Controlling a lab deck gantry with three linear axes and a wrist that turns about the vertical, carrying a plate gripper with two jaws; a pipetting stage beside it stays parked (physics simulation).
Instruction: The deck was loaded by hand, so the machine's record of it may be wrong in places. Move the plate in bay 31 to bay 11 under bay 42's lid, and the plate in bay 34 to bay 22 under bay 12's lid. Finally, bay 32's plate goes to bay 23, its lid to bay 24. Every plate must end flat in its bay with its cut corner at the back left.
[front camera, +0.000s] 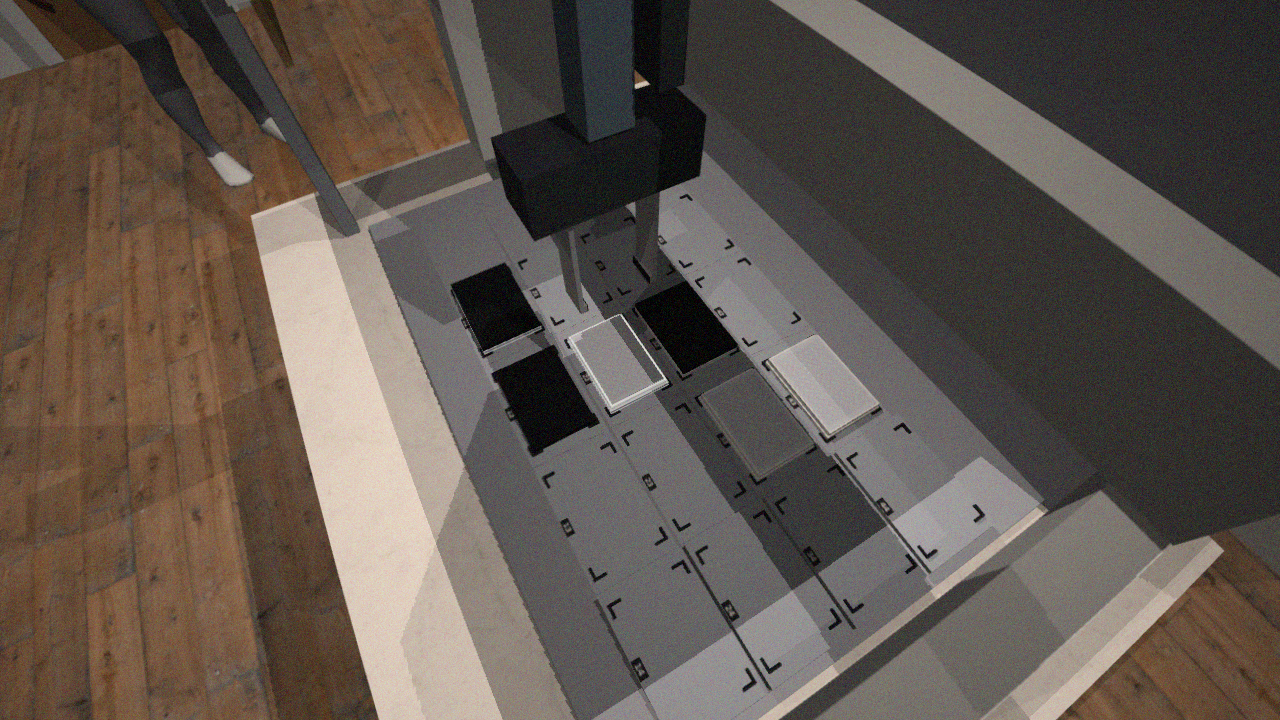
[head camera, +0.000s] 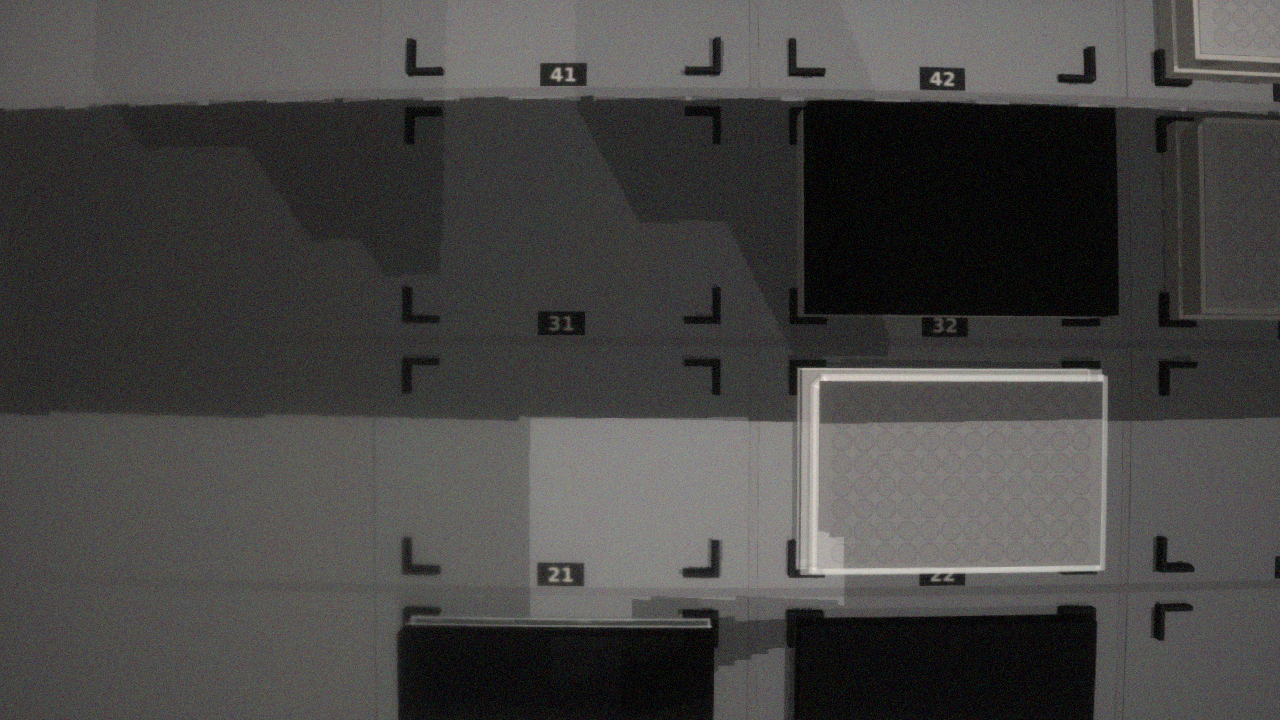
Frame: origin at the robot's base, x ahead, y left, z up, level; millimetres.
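Where they show: gripper, fingertip midpoint: (front camera: 611, 285); robot's base at its link origin: (front camera: 453, 291).
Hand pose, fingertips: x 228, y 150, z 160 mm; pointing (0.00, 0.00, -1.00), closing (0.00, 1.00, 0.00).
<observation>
Each offset is from my fingertips to the centre of the thing.
My gripper (front camera: 612, 288) hangs above the left part of the deck, its two jaws apart and empty. A clear plate with a bright rim @[dx +0, dy +0, dz -153 mm] (front camera: 617, 362) (head camera: 957, 474) lies in bay 22, its wells showing. Its cut corner is hard to make out. A black lid @[dx -164, dy -107, dz -147 mm] (front camera: 496, 307) (head camera: 554, 676) sits in bay 11, with a thin bright plate edge along its back side. A black lid @[dx +0, dy -107, dz -156 mm] (front camera: 544, 398) (head camera: 944, 671) lies low in bay 12. A black-topped plate @[dx +0, dy +107, dz -147 mm] (front camera: 686, 328) (head camera: 960, 207) stands in bay 32. Bays 21, 31, 41 and 42 hold no plate.
A grey plate @[dx +164, dy +107, dz -153 mm] (front camera: 756, 422) (head camera: 1239, 214) stands in bay 33, right beside bay 32. A pale plate @[dx +164, dy +214, dz -153 mm] (front camera: 823, 385) (head camera: 1239, 31) stands in bay 43 behind it. A dark wall (front camera: 966, 250) runs along the deck's back. Shadows cross the bays.
</observation>
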